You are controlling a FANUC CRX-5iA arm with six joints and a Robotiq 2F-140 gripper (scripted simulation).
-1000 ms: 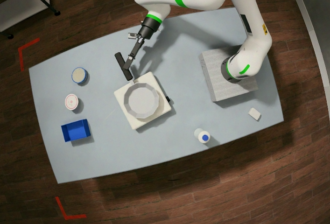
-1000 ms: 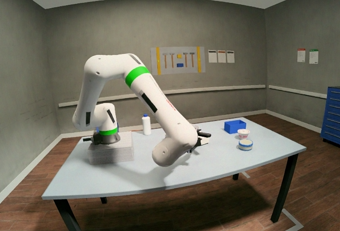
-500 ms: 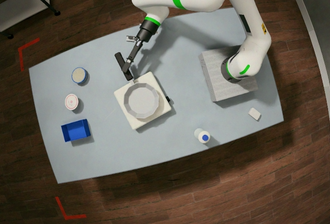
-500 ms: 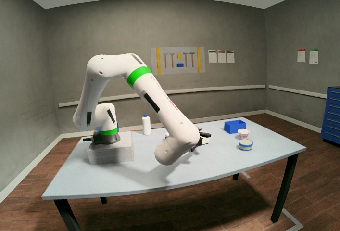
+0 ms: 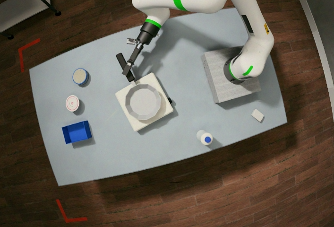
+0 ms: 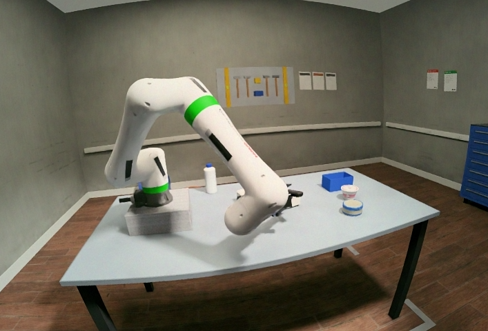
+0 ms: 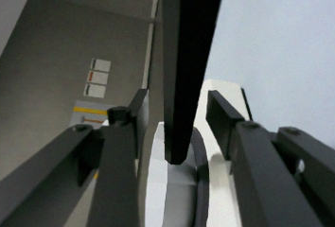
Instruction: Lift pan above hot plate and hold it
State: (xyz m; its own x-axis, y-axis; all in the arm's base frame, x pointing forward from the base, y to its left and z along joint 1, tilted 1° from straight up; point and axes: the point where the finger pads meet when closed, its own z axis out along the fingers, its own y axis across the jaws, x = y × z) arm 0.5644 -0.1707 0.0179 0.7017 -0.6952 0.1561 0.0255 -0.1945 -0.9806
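The grey pan lies 120 mm to the left of my hand, 20 mm below it and 20 mm behind it. From my hand the other things lie so: white hot plate: 180 mm to the left, 90 mm below, 50 mm behind; blue bin: 420 mm ahead, 230 mm to the left, 100 mm below; white bottle: 460 mm to the left, 280 mm behind, 40 mm below.
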